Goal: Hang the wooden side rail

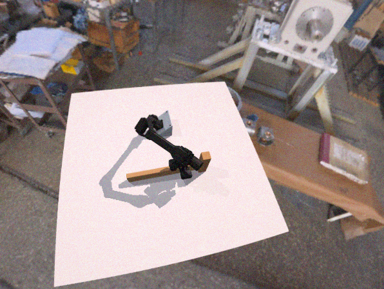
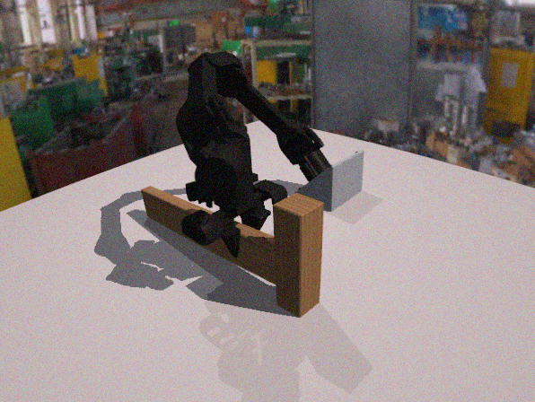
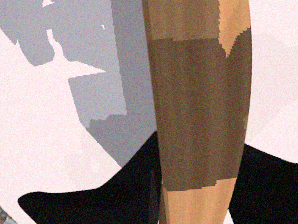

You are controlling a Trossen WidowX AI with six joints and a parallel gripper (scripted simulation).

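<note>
Now: gripper tip 130 mm to the right of the wooden headboard post, 40 mm below it and 10 mm past it.
</note>
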